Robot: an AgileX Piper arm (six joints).
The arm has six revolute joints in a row. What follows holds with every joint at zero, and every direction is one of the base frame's. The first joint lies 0.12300 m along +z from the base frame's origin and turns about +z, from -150.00 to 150.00 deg. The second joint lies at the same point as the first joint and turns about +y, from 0.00 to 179.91 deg. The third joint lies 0.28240 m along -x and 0.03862 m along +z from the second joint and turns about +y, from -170.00 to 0.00 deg. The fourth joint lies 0.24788 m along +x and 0.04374 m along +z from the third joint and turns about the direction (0.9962, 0, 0.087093), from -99.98 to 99.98 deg. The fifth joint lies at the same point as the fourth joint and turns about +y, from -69.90 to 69.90 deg. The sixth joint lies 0.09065 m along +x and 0.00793 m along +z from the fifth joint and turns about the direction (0.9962, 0, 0.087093), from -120.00 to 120.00 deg. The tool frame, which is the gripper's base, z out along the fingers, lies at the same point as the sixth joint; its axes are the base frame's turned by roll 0.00, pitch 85.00 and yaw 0.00 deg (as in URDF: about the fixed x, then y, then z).
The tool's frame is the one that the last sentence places.
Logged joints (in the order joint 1, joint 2, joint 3, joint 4, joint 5, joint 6), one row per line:
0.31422, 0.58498, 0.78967, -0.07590, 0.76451, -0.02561
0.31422, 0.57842, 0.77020, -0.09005, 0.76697, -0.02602
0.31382, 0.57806, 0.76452, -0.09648, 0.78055, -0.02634
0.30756, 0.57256, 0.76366, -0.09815, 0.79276, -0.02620
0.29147, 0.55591, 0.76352, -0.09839, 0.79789, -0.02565
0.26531, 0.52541, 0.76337, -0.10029, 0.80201, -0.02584
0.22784, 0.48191, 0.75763, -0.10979, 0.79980, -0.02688
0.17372, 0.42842, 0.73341, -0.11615, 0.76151, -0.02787
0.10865, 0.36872, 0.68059, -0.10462, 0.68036, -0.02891
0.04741, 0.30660, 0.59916, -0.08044, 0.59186, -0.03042
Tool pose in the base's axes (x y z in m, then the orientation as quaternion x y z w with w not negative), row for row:
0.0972, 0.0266, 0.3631, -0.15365, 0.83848, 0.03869, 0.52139
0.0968, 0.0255, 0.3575, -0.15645, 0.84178, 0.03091, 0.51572
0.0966, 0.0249, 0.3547, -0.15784, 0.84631, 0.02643, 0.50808
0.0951, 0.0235, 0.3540, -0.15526, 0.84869, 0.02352, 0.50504
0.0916, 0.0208, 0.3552, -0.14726, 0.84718, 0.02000, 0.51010
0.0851, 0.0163, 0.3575, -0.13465, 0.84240, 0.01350, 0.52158
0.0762, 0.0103, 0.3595, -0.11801, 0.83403, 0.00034, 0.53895
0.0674, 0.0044, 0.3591, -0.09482, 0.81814, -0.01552, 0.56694
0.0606, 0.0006, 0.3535, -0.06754, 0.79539, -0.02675, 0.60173
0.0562, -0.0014, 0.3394, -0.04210, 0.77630, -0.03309, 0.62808
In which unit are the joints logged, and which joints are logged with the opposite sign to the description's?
The joints are logged in radians. Opposite sign: joint 3.
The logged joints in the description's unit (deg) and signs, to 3 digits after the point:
18.003, 33.517, -45.245, -4.349, 43.803, -1.467
18.003, 33.141, -44.129, -5.159, 43.944, -1.491
17.981, 33.120, -43.804, -5.528, 44.722, -1.509
17.622, 32.805, -43.754, -5.624, 45.422, -1.501
16.700, 31.851, -43.746, -5.637, 45.716, -1.470
15.201, 30.104, -43.738, -5.746, 45.952, -1.481
13.054, 27.611, -43.409, -6.291, 45.825, -1.540
9.953, 24.547, -42.021, -6.655, 43.631, -1.597
6.225, 21.126, -38.995, -5.994, 38.982, -1.656
2.716, 17.567, -34.329, -4.609, 33.911, -1.743

